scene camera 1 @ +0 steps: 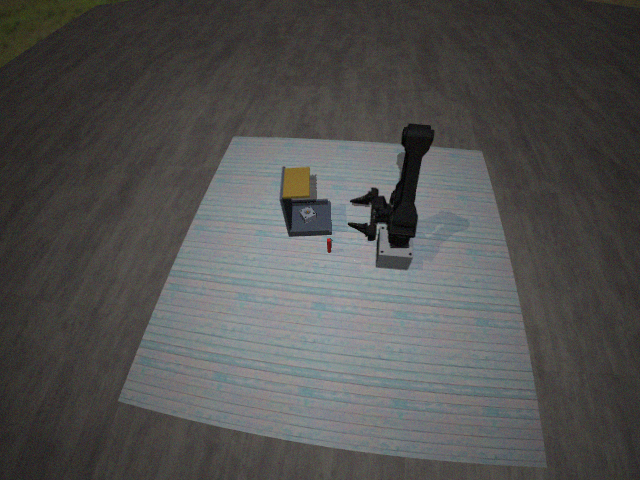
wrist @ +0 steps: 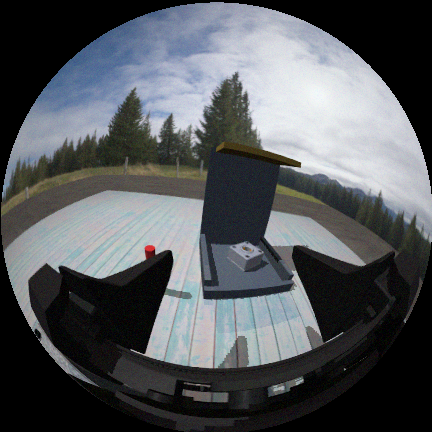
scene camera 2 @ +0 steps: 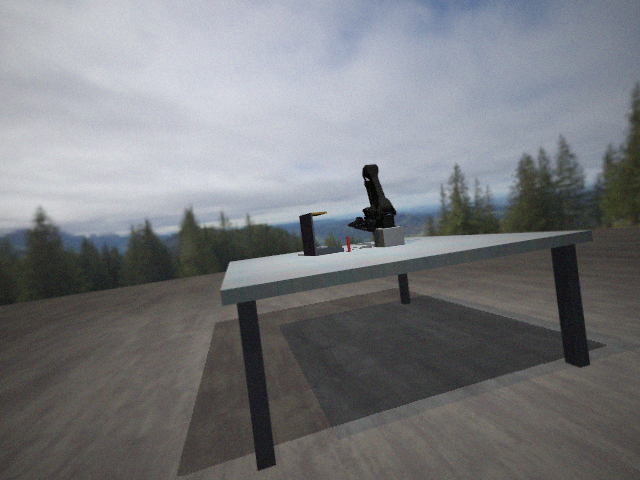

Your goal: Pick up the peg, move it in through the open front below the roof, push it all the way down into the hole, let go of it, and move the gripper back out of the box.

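Frame: origin at the arm's base, x ahead, y left, z up, level; metres.
Seen in the pictures: gripper, between the fingertips: [scene camera 1: 348,212] [wrist: 234,255] [scene camera 2: 350,226]; arm's base, origin of its link: [scene camera 1: 398,239] [scene camera 2: 388,227].
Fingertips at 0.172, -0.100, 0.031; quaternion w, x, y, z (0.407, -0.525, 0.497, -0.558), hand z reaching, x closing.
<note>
Offsets run from my fingertips to a thing's top centre, as dx, dy, dz. "spot": to the spot under its first point. Level surfaces: height alone.
The red peg @[+0.072, +0.085, -0.050] [scene camera 1: 329,245] [scene camera 2: 348,243] [wrist: 150,252] stands upright on the table, outside the box near its corner. In the wrist view its lower part is hidden behind the left finger. The dark box @[+0.152, -0.067, +0.094] [scene camera 1: 323,224] [scene camera 2: 307,235] [wrist: 240,195] has a tall back wall, low side rims and a yellow roof @[spot: +0.182, -0.060, +0.094] [scene camera 1: 296,182] [scene camera 2: 319,213] [wrist: 257,154]. A light grey block with the round hole @[+0.160, -0.076, -0.089] [scene camera 1: 308,213] [wrist: 246,254] sits on its floor. My gripper [scene camera 1: 349,212] [scene camera 2: 351,224] [wrist: 234,255] is open and empty, above the table, facing the box's open front and apart from the peg.
The arm's light grey base [scene camera 1: 394,259] [scene camera 2: 391,236] stands on the table @[dz -0.130] [scene camera 1: 330,351] [scene camera 2: 413,255] [wrist: 145,215], to the right of the box and peg in the first scene view. The roof overhangs from the top of the back wall. The low side rims flank the block.
</note>
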